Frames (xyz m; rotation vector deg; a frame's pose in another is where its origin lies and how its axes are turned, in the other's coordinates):
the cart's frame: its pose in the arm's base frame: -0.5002 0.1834 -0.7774 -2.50 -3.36 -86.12
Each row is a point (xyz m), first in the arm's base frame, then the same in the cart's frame.
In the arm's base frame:
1: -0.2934 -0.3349 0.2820
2: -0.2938 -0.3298 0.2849
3: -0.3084 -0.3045 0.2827
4: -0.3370 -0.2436 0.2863
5: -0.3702 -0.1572 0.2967
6: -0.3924 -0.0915 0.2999
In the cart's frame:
1: 0.5997 0.1793 1.0208
2: 0.5947 0.1793 1.0240
3: 0.5684 0.1664 1.0236
4: 0.5061 0.1420 1.0315
5: 0.4186 0.1148 1.0480
6: 0.3519 0.0970 1.0557

